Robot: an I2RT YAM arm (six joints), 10 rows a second.
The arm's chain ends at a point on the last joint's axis. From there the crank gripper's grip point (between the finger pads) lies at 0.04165 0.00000 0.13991 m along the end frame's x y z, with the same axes.
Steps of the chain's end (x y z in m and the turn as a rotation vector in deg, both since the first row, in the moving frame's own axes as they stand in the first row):
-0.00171, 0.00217, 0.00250, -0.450, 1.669, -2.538
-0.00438, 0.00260, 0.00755, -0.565, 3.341, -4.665
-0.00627, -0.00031, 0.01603, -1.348, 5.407, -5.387
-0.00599, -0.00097, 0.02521, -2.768, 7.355, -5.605
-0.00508, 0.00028, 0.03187, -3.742, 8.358, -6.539
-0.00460, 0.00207, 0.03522, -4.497, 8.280, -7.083
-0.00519, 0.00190, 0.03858, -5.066, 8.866, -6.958
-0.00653, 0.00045, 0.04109, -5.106, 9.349, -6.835
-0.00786, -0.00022, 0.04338, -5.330, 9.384, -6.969
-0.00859, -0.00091, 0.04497, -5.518, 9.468, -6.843
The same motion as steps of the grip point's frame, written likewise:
0.00233, 0.00133, 0.00123, -0.450, 1.669, -2.538
0.00361, 0.00025, 0.00490, -0.565, 3.341, -4.665
0.00668, -0.00160, 0.01150, -1.348, 5.407, -5.387
0.01167, 0.00070, 0.01867, -2.768, 7.355, -5.605
0.01501, 0.00328, 0.02421, -3.742, 8.358, -6.539
0.01540, 0.00638, 0.02756, -4.497, 8.280, -7.083
0.01624, 0.00756, 0.03019, -5.066, 8.866, -6.958
0.01601, 0.00623, 0.03216, -5.106, 9.349, -6.835
0.01479, 0.00596, 0.03438, -5.330, 9.384, -6.969
0.01427, 0.00581, 0.03584, -5.518, 9.468, -6.843

